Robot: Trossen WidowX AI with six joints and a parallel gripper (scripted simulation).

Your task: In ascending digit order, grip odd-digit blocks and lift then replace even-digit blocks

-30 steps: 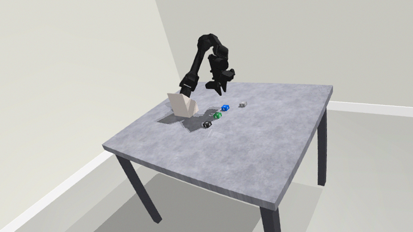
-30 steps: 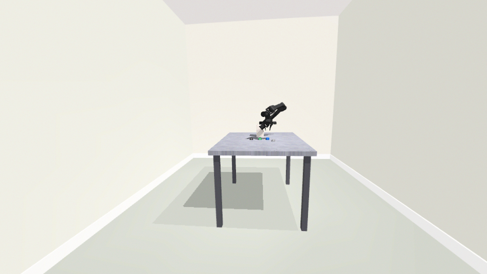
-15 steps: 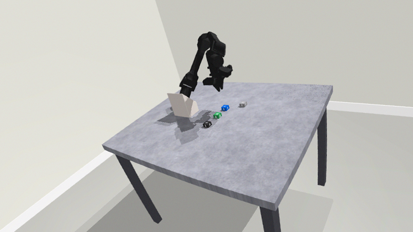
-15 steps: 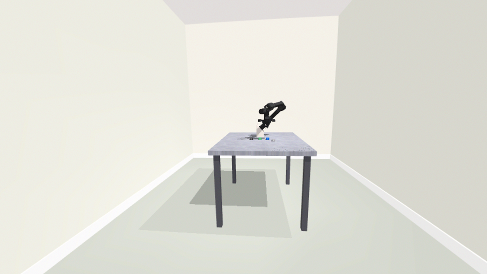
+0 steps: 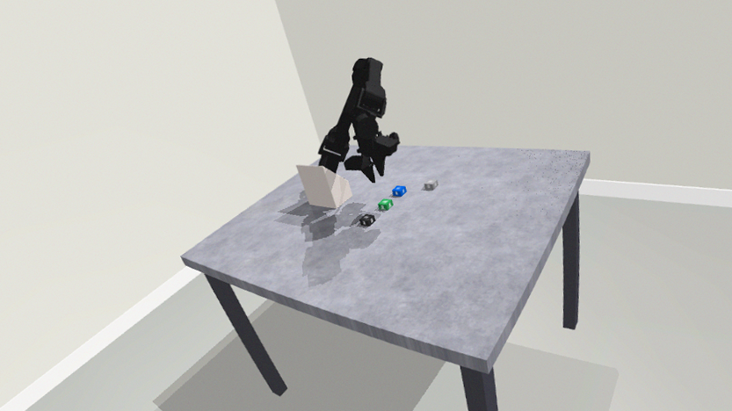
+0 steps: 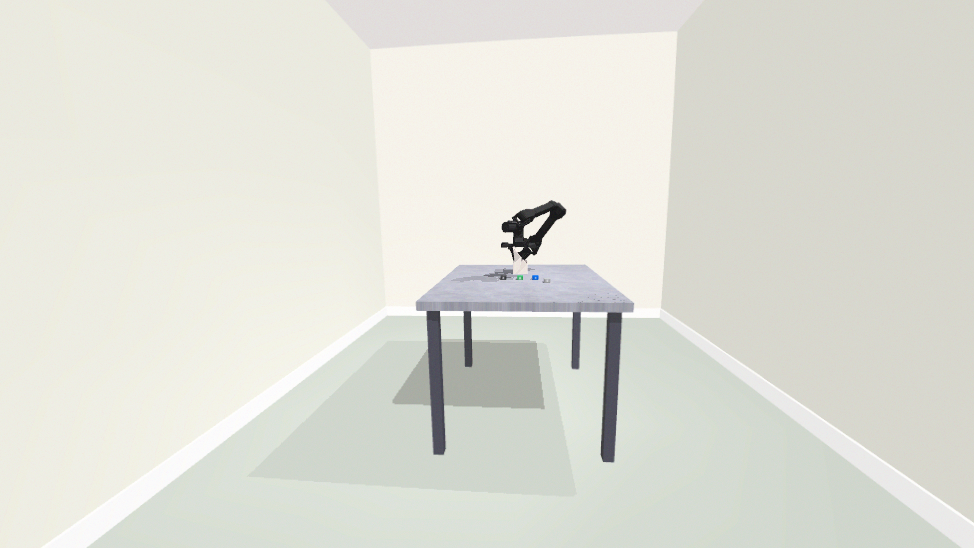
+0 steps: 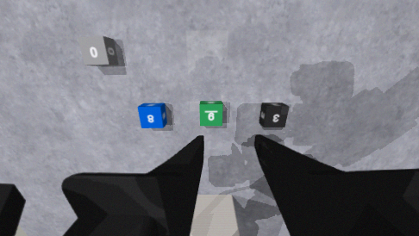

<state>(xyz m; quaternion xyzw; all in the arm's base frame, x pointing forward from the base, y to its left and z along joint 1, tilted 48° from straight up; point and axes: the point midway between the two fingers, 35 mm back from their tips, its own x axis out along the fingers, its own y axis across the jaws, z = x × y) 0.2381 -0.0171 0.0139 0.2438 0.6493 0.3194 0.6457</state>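
Now: gripper tip 90 mm above the green block, 10 mm to the right of it and 10 mm past it. Round my gripper tip: black block: 90 mm below, 80 mm to the right; grey block: 160 mm to the left, 90 mm below, 60 mm ahead; blue block: 100 mm to the left, 90 mm below, 20 mm behind.
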